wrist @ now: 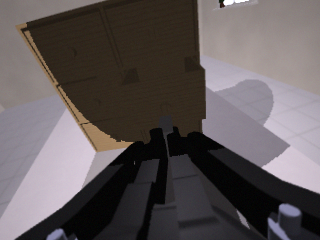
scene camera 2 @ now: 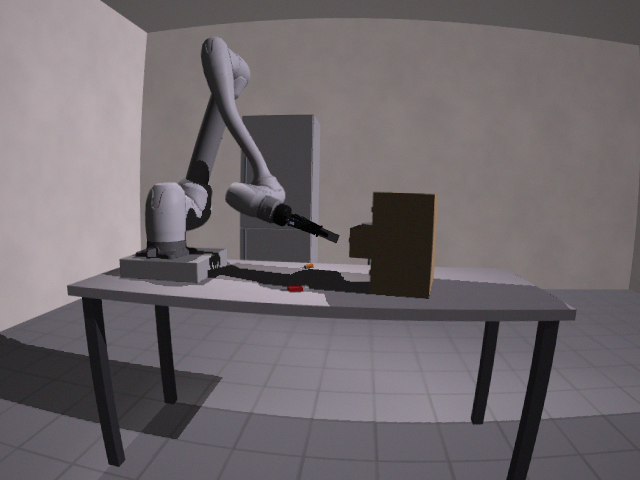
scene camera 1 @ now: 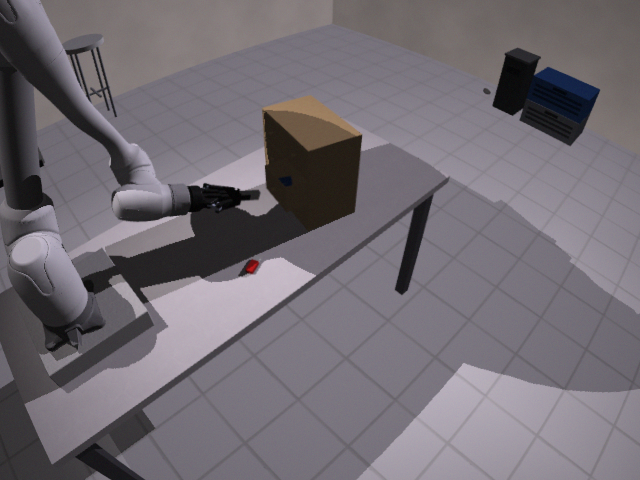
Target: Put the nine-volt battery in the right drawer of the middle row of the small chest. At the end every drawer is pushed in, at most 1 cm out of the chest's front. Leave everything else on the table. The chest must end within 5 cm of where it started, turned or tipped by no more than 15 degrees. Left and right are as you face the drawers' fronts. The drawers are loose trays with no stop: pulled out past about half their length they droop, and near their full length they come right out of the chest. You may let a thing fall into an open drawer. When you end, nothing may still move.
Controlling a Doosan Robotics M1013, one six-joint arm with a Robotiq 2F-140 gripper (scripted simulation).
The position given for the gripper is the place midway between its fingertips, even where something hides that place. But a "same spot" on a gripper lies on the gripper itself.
Scene:
The gripper shows in the wrist view, in scene camera 2 (pixel 337 239) and in scene camera 1. A drawer shows in the wrist view (pixel 177 87), in scene camera 2 and in scene camera 1. The same spot on the gripper: (wrist: pixel 263 199) is (scene camera 1: pixel 221 201). The same spot on the drawer: (scene camera 1: pixel 295 196) is (scene camera 2: pixel 359 242).

